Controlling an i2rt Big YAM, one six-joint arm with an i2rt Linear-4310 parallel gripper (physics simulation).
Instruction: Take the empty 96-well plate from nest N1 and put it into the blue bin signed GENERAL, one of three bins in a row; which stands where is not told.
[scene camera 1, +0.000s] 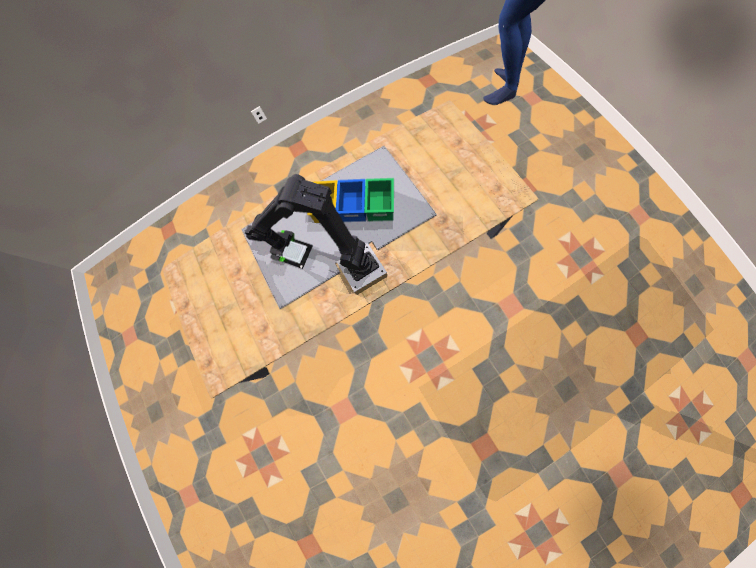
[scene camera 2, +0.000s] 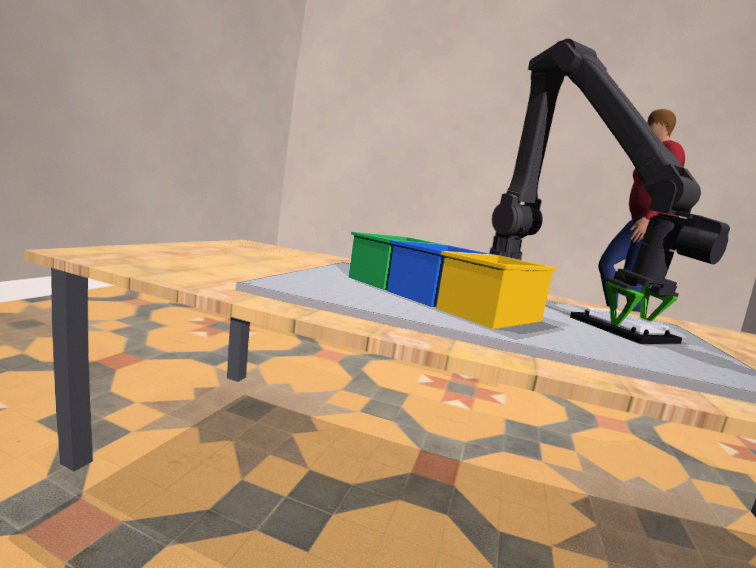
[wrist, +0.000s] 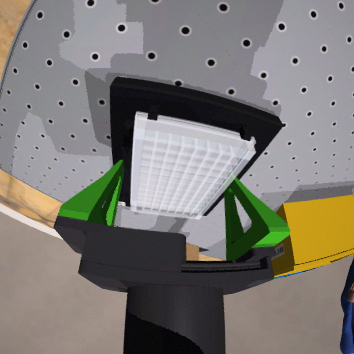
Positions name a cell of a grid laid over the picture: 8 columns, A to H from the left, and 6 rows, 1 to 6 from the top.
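Gripper (scene camera 2: G4). Clear 96-well plate (scene camera 2: G4). Wrist view: gripper (wrist: D3). Clear 96-well plate (wrist: E3). Black nest (wrist: C2).
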